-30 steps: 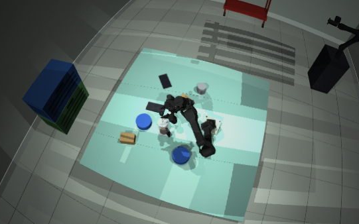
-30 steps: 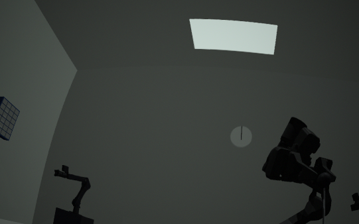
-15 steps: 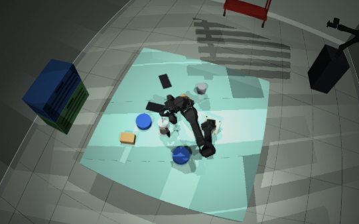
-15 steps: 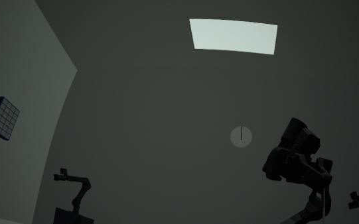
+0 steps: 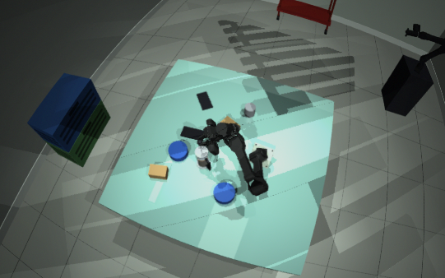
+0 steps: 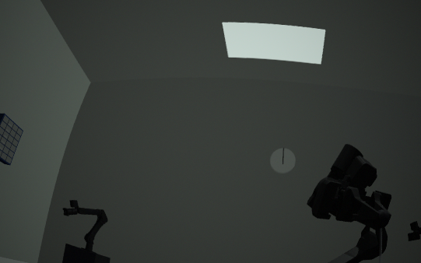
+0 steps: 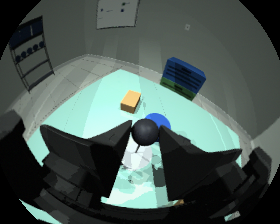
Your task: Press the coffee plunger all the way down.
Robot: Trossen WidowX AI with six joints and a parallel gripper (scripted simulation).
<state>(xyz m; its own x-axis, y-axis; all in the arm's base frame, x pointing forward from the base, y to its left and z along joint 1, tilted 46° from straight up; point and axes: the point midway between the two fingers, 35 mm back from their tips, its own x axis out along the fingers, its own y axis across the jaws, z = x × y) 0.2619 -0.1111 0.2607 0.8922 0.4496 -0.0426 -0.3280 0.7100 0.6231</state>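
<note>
The coffee press is 130 mm below my gripper tip, 20 mm behind it and 10 mm to the left of it. From my gripper tip the other things lie so: grey cup: 420 mm to the right, 210 mm below, 210 mm behind.
</note>
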